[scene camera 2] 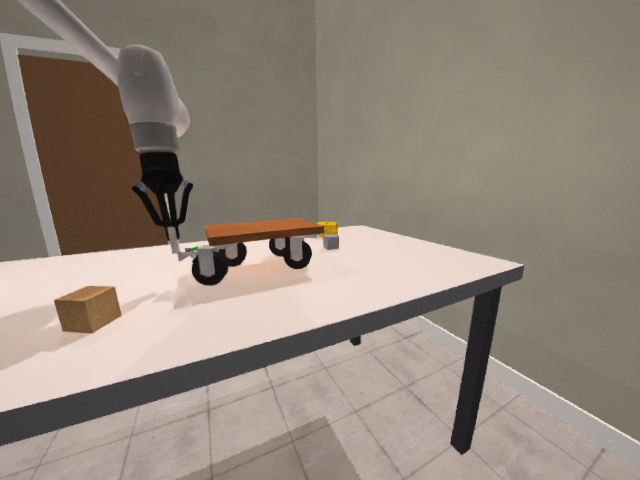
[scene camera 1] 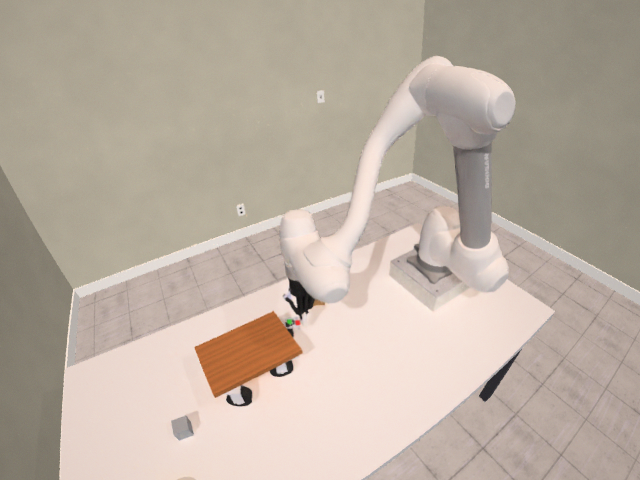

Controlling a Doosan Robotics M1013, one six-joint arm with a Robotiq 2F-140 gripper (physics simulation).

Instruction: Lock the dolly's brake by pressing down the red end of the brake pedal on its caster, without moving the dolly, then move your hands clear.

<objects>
my gripper: scene camera 2; scene camera 1
dolly: scene camera 2; scene camera 1
same spot on dolly: (scene camera 1: 265, 344) = (scene camera 2: 240, 226)
same spot on my gripper: (scene camera 1: 304, 303) = (scene camera 2: 167, 209)
</objects>
